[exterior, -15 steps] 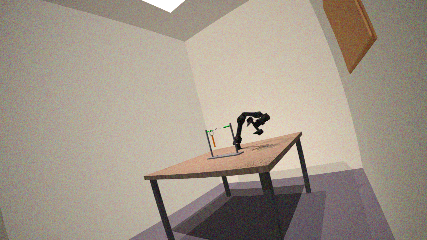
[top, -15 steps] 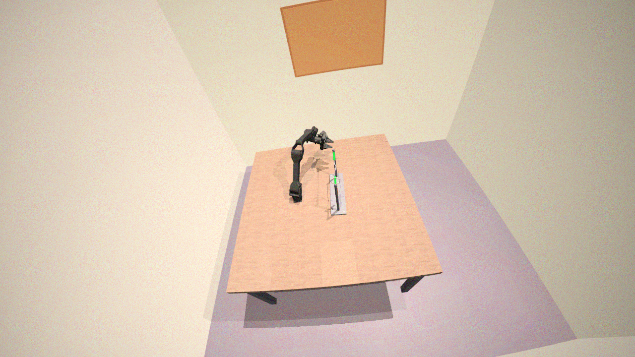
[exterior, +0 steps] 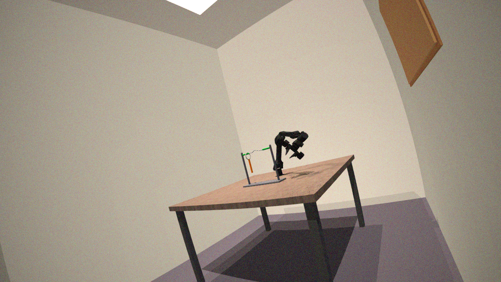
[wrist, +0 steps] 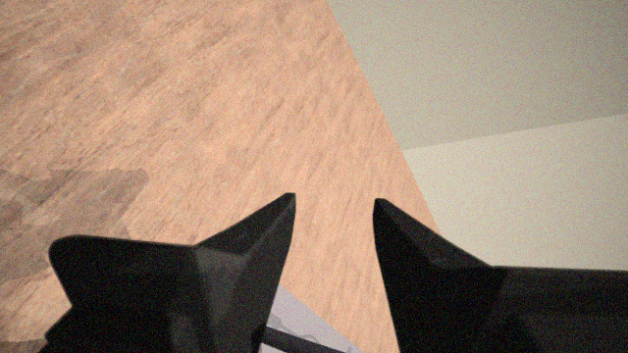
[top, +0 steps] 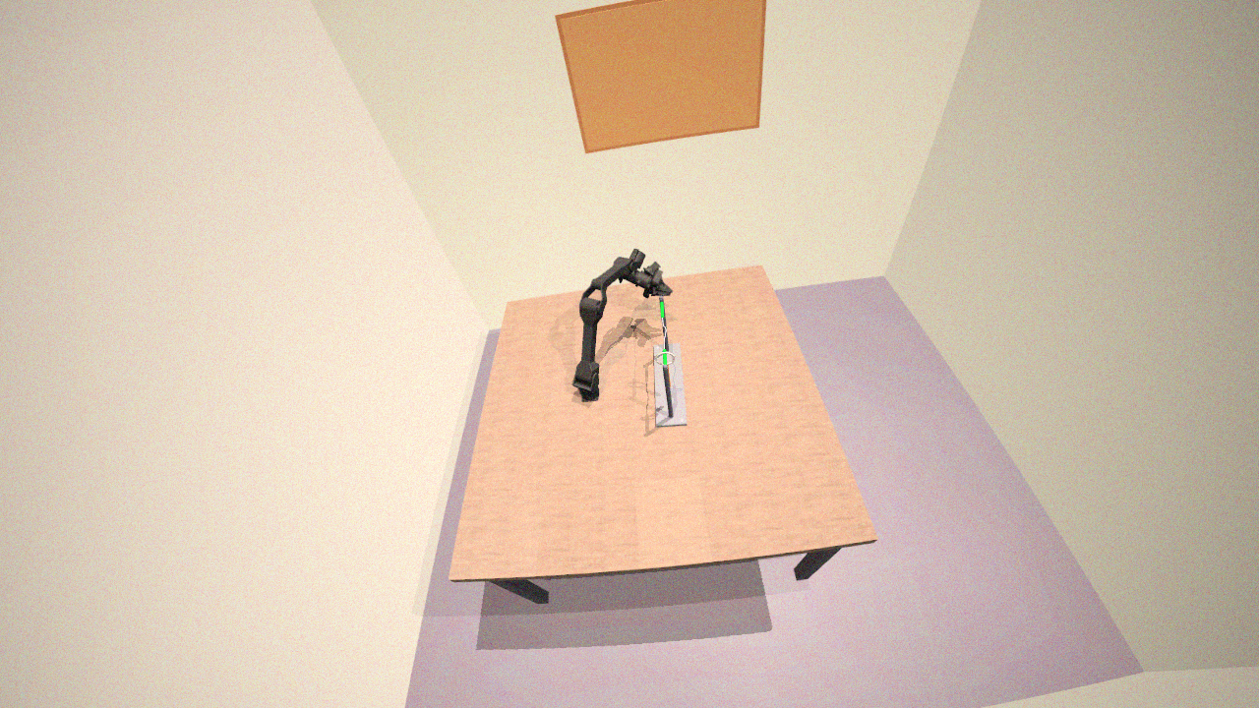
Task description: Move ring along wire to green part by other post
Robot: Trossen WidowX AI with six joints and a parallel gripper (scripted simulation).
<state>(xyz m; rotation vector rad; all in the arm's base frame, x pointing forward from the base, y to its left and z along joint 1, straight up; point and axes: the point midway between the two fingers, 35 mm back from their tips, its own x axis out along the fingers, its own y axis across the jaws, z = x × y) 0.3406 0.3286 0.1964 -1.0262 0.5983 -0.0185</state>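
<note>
Now: gripper tip 400 mm to the left of the ring with orange handle, 60 mm past it and 30 mm below it.
</note>
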